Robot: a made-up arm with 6 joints.
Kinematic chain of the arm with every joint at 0, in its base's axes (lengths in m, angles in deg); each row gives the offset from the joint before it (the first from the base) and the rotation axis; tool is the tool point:
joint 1: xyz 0 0 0.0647 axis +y
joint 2: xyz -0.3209 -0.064 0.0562 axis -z
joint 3: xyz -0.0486 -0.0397 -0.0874 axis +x
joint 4: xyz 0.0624 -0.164 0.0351 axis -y
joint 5: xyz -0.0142 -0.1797 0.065 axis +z
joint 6: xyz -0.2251 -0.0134 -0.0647 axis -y
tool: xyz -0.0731 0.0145 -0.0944
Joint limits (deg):
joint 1: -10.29..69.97
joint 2: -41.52..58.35
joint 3: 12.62..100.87
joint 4: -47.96..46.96
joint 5: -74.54..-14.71
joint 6: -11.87..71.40
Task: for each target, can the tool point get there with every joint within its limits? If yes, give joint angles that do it. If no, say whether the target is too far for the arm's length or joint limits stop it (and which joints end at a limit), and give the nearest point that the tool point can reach.
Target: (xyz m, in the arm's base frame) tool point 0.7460 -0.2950 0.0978
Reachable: no: joint limits stop it (at a limit: joint 1, joint 2, joint 3, joint 4, joint 5, joint 6) | nearest point 0.0215 -0.4922 0.3766 | short by 0.801 m
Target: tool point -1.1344 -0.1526 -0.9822
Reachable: no: too far | nearest point -0.6204 -0.0968 -0.3482 | short by 0.818 m
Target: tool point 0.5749 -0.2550 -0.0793
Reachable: no: joint limits stop it (at a limit: joint 1, joint 2, joint 3, joint 4, joint 5, joint 6) | nearest point -0.0959 -0.3079 -0.2053 | short by 0.685 m
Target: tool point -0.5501 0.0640 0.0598
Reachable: yes | joints 31.27 38.02 70.65 13.41 -26.86 23.03
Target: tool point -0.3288 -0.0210 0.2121
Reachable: yes | joints 55.01 45.56 70.99 31.03 -65.91 28.29
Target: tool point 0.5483 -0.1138 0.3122
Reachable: no: joint limits stop it (at a limit: joint 1, joint 2, joint 3, joint 4, joint 6) | nearest point -0.0191 -0.3573 0.4218 | short by 0.627 m
